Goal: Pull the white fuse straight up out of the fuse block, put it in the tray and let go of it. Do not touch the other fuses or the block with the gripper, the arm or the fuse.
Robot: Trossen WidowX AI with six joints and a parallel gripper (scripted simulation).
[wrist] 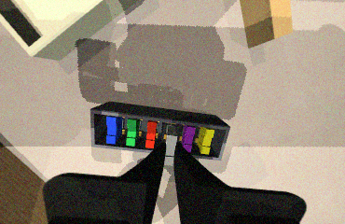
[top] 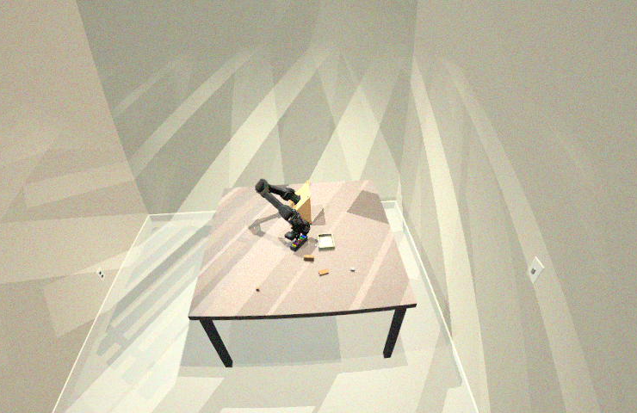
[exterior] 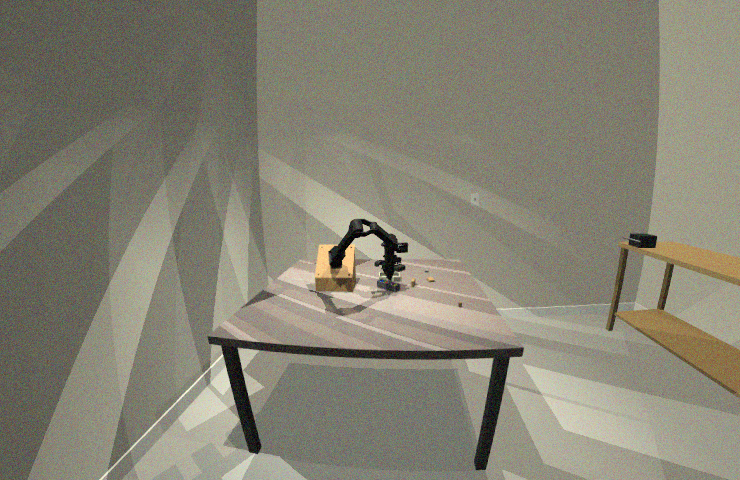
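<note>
Now: gripper tip 10 mm short of the tray, 190 mm to the right of it and 60 mm above it. From my gripper tip the other things lie so: white fuse: 10 mm below.
</note>
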